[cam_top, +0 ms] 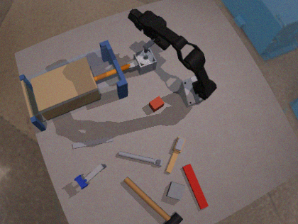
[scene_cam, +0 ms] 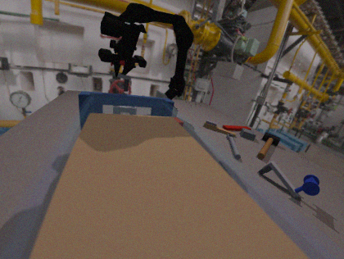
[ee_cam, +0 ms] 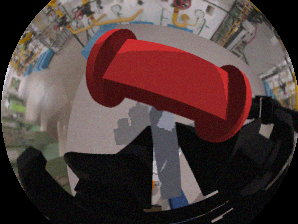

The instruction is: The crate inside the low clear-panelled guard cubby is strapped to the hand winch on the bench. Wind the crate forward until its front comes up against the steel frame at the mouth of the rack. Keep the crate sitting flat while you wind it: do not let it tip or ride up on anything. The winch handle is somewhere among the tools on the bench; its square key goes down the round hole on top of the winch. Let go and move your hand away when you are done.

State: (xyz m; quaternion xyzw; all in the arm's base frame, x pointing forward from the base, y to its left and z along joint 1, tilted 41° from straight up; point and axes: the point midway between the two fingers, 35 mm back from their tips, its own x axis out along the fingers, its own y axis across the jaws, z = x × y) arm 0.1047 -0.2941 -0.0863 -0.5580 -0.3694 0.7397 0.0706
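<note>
My gripper tip is now 20 mm past the red knob, 10 mm to the left of it and 50 mm below it. The rest, counted from my gripper tip: blue steel frame (230 mm ahead, 10 mm to the left, 80 mm below); then red-knobbed crank (10 mm ahead, 20 mm above); then grey winch (60 mm ahead, 20 mm to the left, 160 mm below).
</note>
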